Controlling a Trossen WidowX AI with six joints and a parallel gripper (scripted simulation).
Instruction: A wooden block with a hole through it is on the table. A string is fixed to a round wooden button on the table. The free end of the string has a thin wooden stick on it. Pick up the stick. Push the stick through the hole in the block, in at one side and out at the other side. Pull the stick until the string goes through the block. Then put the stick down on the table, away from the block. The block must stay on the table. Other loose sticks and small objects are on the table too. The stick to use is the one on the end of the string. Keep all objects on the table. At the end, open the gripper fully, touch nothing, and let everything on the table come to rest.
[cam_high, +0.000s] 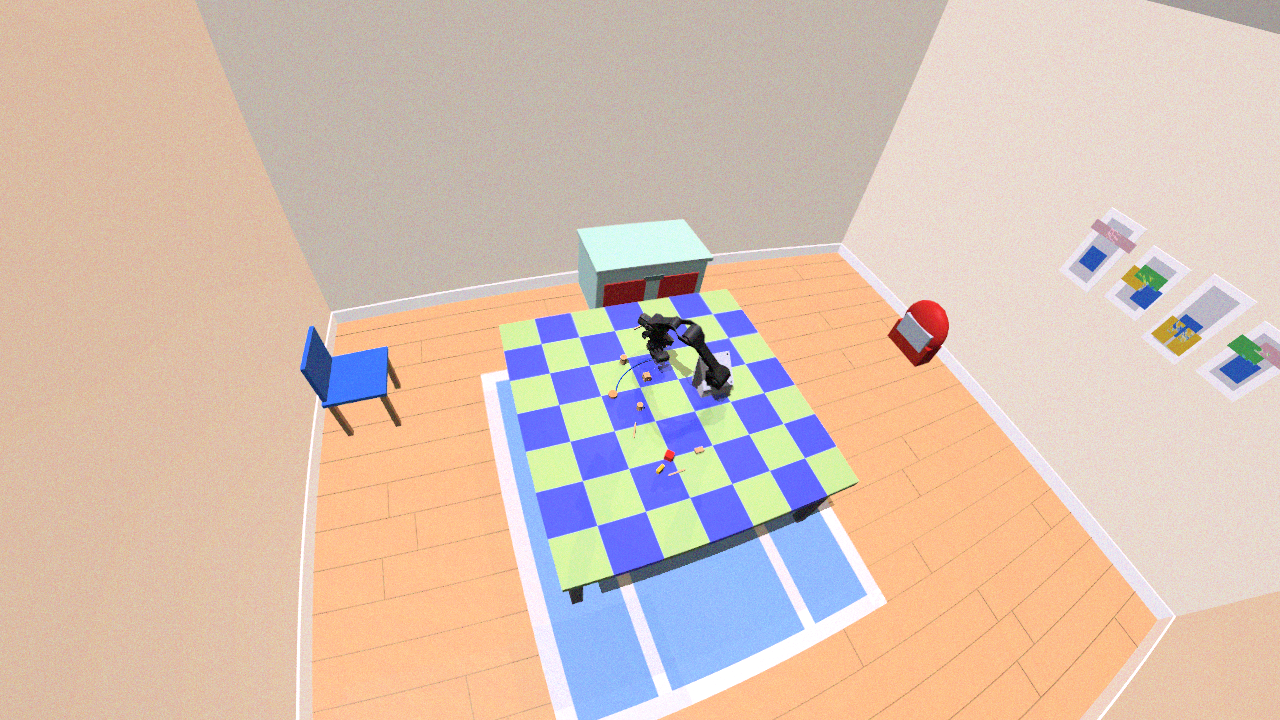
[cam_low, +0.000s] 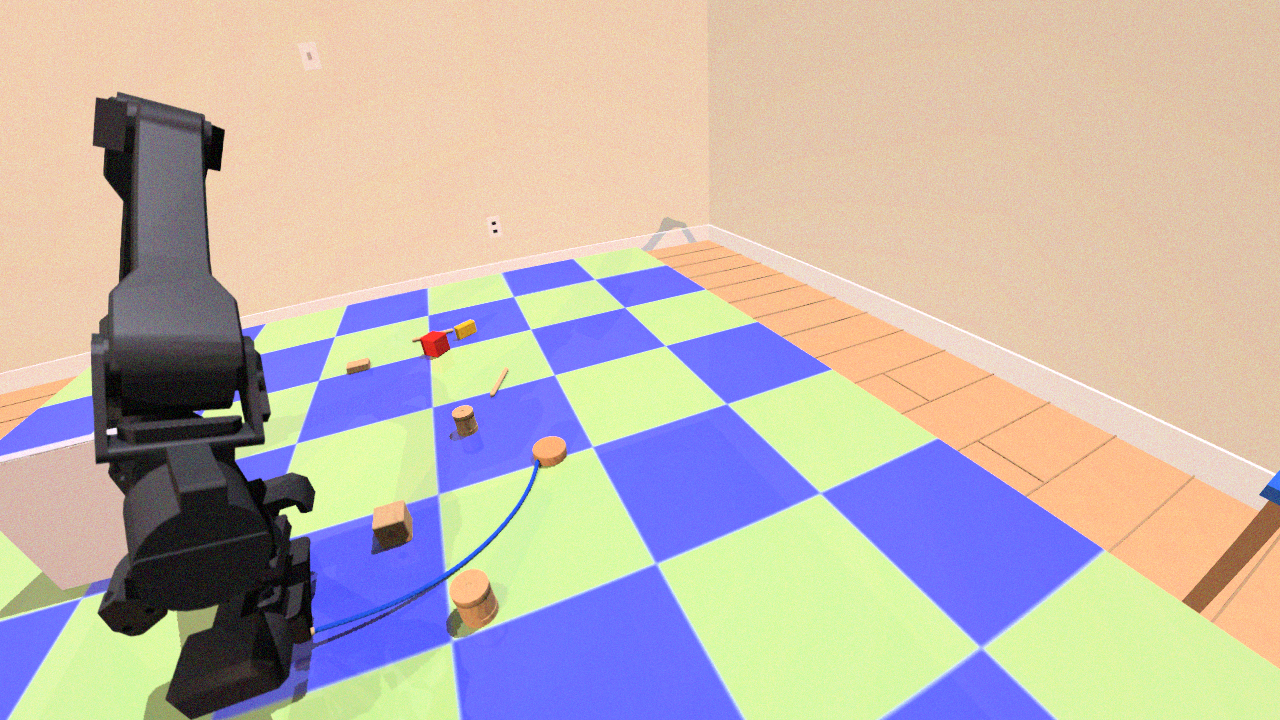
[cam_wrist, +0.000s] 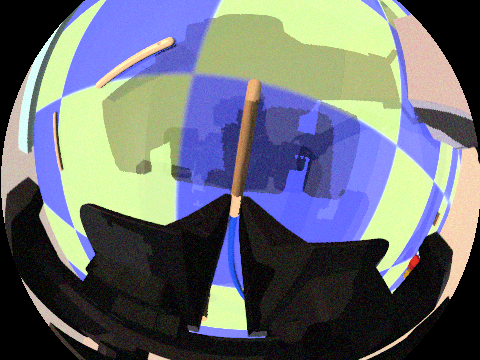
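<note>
Now: gripper tip 14 cm short of the wooden cylinder and 1 cm to the left of it. From my gripper tip the other things lie so: wooden block 11 cm to the left, 6 cm ahead; red block 52 cm to the left, 8 cm ahead; round wooden button 23 cm ahead, 17 cm to the left, 1 cm below.
</note>
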